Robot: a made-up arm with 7 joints.
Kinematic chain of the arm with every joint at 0, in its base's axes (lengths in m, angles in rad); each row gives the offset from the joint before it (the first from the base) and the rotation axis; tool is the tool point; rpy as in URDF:
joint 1: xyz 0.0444 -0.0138 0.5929 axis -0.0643 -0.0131 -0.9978
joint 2: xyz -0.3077 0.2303 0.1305 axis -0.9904 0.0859 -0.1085
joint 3: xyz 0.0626 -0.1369 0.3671 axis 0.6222 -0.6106 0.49
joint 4: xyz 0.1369 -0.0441 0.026 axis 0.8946 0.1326 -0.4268
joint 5: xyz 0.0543 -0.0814 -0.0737 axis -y
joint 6: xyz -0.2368 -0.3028 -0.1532 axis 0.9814 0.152 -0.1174
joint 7: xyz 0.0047 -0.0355 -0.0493 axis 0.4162 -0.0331 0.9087
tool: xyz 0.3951 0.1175 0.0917 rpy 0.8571 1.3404 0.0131
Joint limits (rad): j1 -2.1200..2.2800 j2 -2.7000..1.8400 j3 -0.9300..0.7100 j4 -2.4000..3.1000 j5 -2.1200..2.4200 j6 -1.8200..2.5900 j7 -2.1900..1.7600
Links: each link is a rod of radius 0.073 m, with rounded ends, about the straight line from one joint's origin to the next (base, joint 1, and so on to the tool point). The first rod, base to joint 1, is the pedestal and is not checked.
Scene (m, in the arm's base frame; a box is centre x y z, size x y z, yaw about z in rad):
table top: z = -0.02
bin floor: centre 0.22 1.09 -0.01 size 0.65 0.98 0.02 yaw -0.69
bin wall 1: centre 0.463 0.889 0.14 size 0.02 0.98 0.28 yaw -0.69
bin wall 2: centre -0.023 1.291 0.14 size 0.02 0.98 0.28 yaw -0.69
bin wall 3: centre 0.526 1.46 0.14 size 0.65 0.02 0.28 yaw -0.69
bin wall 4: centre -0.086 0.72 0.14 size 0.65 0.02 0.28 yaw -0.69
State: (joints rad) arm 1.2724 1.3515 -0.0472 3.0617 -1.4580 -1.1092 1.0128
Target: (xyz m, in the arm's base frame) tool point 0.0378 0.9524 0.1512
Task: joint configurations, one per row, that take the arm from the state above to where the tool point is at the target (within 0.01 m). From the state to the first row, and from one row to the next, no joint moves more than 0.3 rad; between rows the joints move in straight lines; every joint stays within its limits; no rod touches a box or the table.
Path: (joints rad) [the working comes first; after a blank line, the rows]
Joints at the target: 0.2786 1.8400 0.7100 3.1000 -0.7995 0.0909 -1.1676
Straight joint move there: touches bin wall 1.

1: 1.2709 1.2567 0.0670 3.0694 -1.4675 -0.8857 0.7620
2: 1.2694 1.1618 0.1813 3.0770 -1.4771 -0.6623 0.5111
3: 1.2678 1.0670 0.2955 3.0847 -1.4866 -0.4388 0.2603
4: 1.2663 0.9722 0.4097 3.0923 -1.4962 -0.2153 0.0095
5: 1.2648 0.8773 0.5239 3.1000 -1.5057 0.0081 -0.2414
6: 1.0183 1.1180 0.5705 3.1000 -1.3292 0.0288 -0.4729
7: 0.7717 1.3587 0.6170 3.1000 -1.1526 0.0495 -0.7045
8: 0.5251 1.5993 0.6635 3.1000 -0.9761 0.0702 -0.9361
9: 0.2786 1.8400 0.7100 3.1000 -0.7995 0.0909 -1.1676

